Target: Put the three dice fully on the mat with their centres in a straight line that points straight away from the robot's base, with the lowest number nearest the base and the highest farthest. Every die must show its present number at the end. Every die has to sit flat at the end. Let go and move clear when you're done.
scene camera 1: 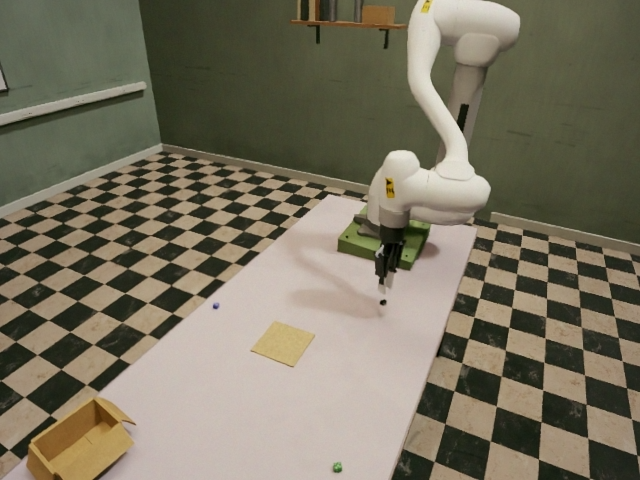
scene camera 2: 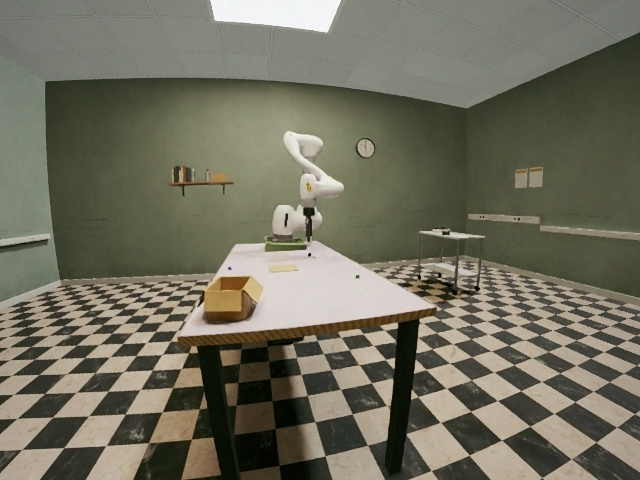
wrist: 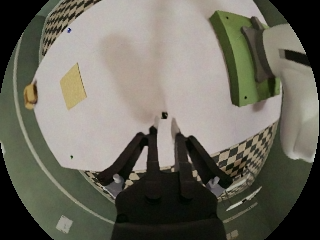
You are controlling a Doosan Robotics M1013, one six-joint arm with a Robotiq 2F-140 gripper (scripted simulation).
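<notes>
Through scene camera 1 I can see my gripper (scene camera 1: 384,289), together with a tan mat (scene camera 1: 283,343). Scene camera 2 gives me a cardboard box (scene camera 2: 241,287). In the wrist view I find the tan mat (wrist: 73,91) again, and my gripper (wrist: 164,122) is there too.
</notes>
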